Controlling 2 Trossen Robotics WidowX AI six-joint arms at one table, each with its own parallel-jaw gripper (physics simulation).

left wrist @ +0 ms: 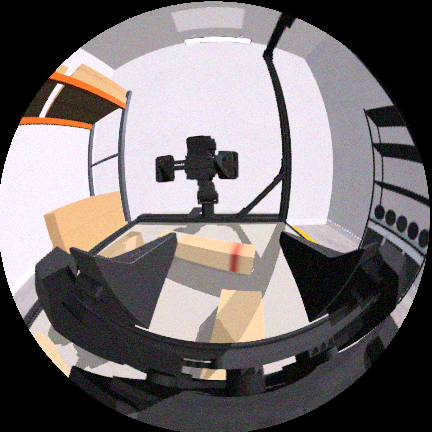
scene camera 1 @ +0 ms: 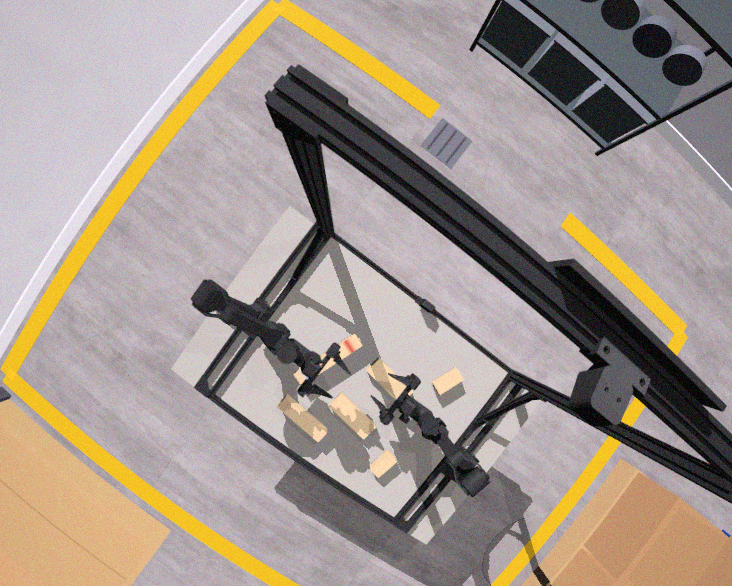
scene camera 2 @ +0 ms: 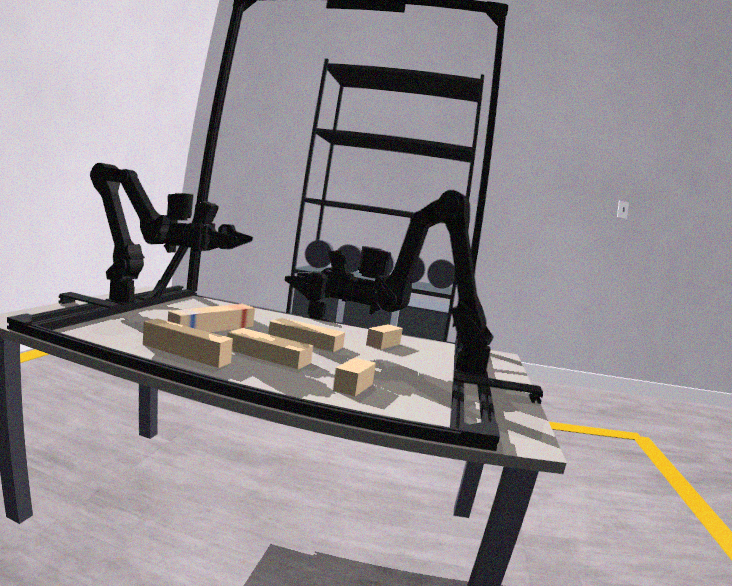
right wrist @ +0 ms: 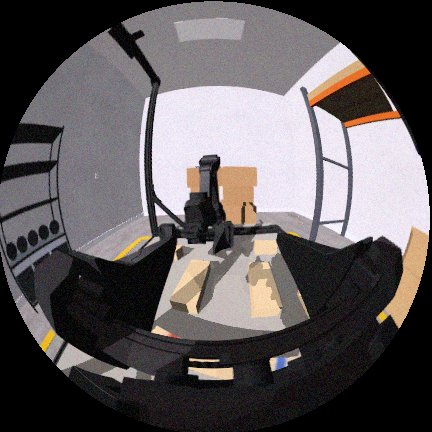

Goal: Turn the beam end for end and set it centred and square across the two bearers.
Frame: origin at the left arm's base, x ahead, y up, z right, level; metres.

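Seen in the pictures: left gripper, fingertip midpoint: (left wrist: pixel 229 237) (scene camera 1: pixel 379 384) (scene camera 2: pixel 291 276) (right wrist: pixel 188 251); right gripper, fingertip midpoint: (left wrist: pixel 184 159) (scene camera 1: pixel 341 386) (scene camera 2: pixel 245 239) (right wrist: pixel 227 239); left arm's base, origin of the base link: (scene camera 2: pixel 471 372); right arm's base, origin of the base link: (left wrist: pixel 207 215) (scene camera 1: pixel 261 311) (scene camera 2: pixel 120 301).
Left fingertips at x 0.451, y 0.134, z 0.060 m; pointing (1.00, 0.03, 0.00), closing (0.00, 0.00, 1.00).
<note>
Offsets run from my left fingertips to a thing's top centre. "pt": to the spot under its first point.
The beam, a pale wooden bar @[dx +0.173, dy -0.103, dz -0.053 m] (scene camera 1: pixel 349 344) (scene camera 2: pixel 216 318) (left wrist: pixel 210 250) with a red band and a blue band, lies on the table; my right gripper partly hides it in scene camera 1. Two long plain blocks lie side by side and look like the bearers: one @[dx -0.051, dy -0.115, dz +0.014 m] (scene camera 1: pixel 379 371) (scene camera 2: pixel 307 334) (left wrist: pixel 250 312) (right wrist: pixel 195 280) and another @[dx -0.023, dy -0.115, dz -0.170 m] (scene camera 1: pixel 352 413) (scene camera 2: pixel 271 347) (right wrist: pixel 264 300). The beam lies apart from both. My left gripper (scene camera 1: pixel 381 386) (left wrist: pixel 229 237) is open and empty above the first block. My right gripper (scene camera 1: pixel 340 383) is open and empty, high beside the beam.
A third long block @[dx +0.118, dy -0.103, dz -0.283 m] (scene camera 1: pixel 302 418) (scene camera 2: pixel 186 343) lies near the table's frame rail @[pt dx -0.099, dy -0.133, dz -0.425 m] (scene camera 2: pixel 256 388). Two short blocks, one @[dx -0.226, dy -0.109, dz +0.138 m] (scene camera 1: pixel 447 381) (scene camera 2: pixel 384 336) and another @[dx -0.227, dy -0.109, dz -0.253 m] (scene camera 1: pixel 383 464) (scene camera 2: pixel 355 375), stand nearer the left arm's base. A black overhead frame (scene camera 1: pixel 427 177) rises over the table.
</note>
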